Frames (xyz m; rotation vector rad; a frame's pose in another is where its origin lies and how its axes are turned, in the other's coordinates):
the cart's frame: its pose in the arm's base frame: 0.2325 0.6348 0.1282 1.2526 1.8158 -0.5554
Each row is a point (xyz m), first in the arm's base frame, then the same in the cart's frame.
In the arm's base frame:
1: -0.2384 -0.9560 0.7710
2: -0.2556 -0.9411 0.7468
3: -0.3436 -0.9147 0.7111
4: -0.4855 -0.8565 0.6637
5: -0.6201 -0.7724 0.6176
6: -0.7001 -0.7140 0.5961
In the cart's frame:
1: -1.3196 -1.0052 0.6433
2: -1.2890 -1.0172 0.6389
3: -1.2322 -1.0902 0.6048
4: -1.1405 -1.2006 0.5328
5: -1.0371 -1.2939 0.4438
6: -0.9761 -1.3453 0.3813

